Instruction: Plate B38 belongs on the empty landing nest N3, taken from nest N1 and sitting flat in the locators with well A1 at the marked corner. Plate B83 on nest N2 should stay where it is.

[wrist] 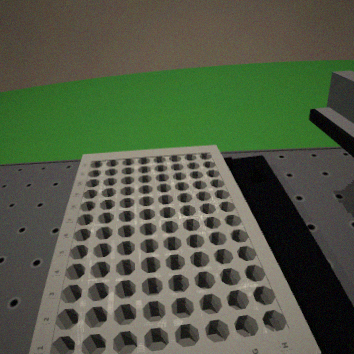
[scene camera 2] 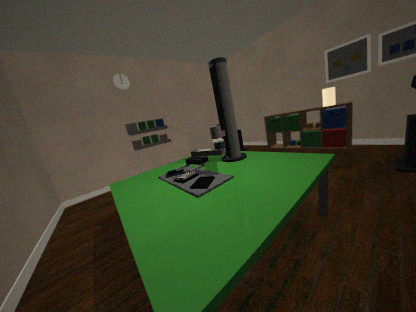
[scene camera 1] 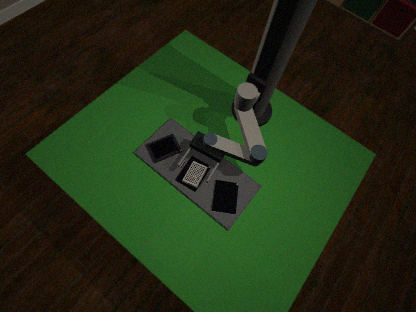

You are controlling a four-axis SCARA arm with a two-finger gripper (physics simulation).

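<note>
The pale plate B38 (scene camera 1: 195, 173) (scene camera 2: 186, 177) (wrist: 160, 250) lies on the middle black nest (scene camera 1: 180, 180) (wrist: 295, 250). In the wrist view a wide black strip of nest shows along its right side and none along its left; whether it sits flat is unclear. Row 1 is nearest the camera, with H at the near right. My gripper (scene camera 1: 194, 172) is open, its fingers apart on either side of the plate; one finger shows at the right of the wrist view, clear of it. A dark rimmed shape, perhaps plate B83 (scene camera 1: 163, 147), is at the left nest. The right nest (scene camera 1: 225, 197) (scene camera 2: 203, 182) looks bare.
The nests are on a grey perforated board (scene camera 1: 247, 186) (scene camera 2: 198, 193) on a green table (scene camera 1: 125, 225) (scene camera 2: 215, 235). The arm's column (scene camera 1: 280, 45) (scene camera 2: 226, 105) stands behind the board. A shelf unit (scene camera 2: 349, 125) stands at the far wall.
</note>
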